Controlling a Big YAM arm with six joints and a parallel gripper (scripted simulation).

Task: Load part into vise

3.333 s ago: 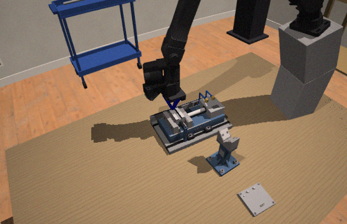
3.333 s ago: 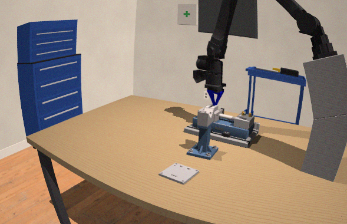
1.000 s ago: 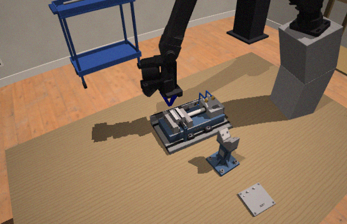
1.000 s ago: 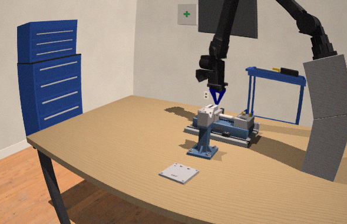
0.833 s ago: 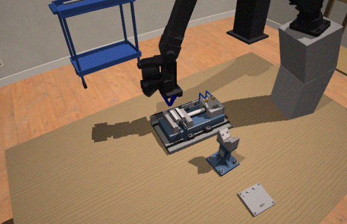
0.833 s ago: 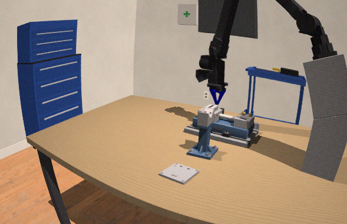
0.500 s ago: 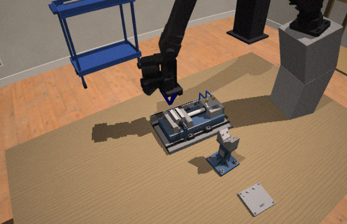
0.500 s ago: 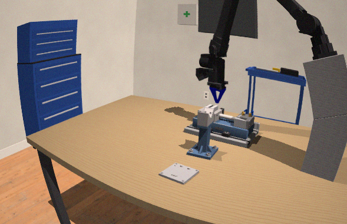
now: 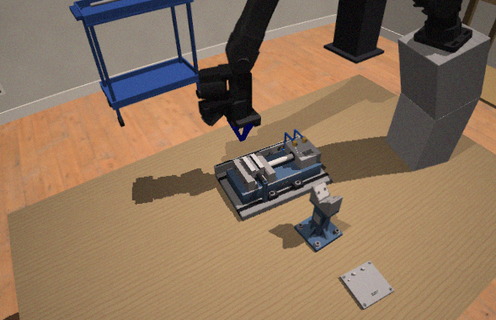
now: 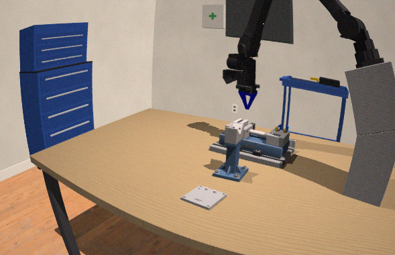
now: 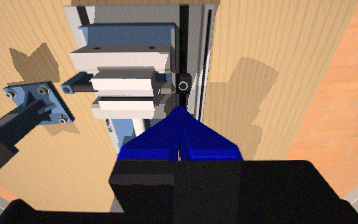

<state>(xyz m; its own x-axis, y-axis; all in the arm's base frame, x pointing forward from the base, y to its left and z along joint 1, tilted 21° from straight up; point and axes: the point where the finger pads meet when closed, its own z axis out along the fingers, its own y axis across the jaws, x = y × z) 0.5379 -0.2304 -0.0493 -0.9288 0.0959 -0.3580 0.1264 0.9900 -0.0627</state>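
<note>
My hand is 6 cm to the right of the part, 5 cm above it and 1 cm short of it. From my hand the other things lie so: moving jaw 7 cm below, 6 cm to the left, 3 cm behind; then work stop rod 11 cm to the left, 6 cm below, 1 cm ahead; then fixed jaw 7 cm below, 6 cm to the left, 4 cm ahead.
</note>
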